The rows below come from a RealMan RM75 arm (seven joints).
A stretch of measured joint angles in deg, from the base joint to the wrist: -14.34 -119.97 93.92 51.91 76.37 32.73 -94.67; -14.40 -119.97 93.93 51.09 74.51 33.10 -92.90; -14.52 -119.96 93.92 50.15 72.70 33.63 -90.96; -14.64 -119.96 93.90 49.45 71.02 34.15 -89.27; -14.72 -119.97 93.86 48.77 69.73 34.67 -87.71; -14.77 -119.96 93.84 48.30 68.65 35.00 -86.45; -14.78 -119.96 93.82 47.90 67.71 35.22 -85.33; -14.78 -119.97 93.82 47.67 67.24 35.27 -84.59; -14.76 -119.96 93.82 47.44 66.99 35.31 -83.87; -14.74 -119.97 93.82 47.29 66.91 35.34 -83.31; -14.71 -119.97 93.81 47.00 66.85 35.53 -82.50; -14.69 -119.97 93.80 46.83 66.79 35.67 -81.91; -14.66 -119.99 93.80 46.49 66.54 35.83 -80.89
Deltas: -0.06 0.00 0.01 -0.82 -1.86 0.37 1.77; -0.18 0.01 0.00 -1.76 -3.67 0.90 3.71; -0.30 0.01 -0.02 -2.46 -5.35 1.42 5.40; -0.38 0.00 -0.06 -3.14 -6.64 1.94 6.96; -0.43 0.01 -0.08 -3.61 -7.72 2.27 8.22; -0.44 0.01 -0.10 -4.01 -8.66 2.49 9.34; -0.44 0.00 -0.10 -4.24 -9.13 2.54 10.08; -0.42 0.01 -0.10 -4.47 -9.38 2.58 10.80; -0.40 0.00 -0.10 -4.62 -9.46 2.61 11.36; -0.37 0.00 -0.11 -4.91 -9.52 2.80 12.17; -0.35 0.00 -0.12 -5.08 -9.58 2.94 12.76; -0.32 -0.02 -0.12 -5.42 -9.83 3.10 13.78
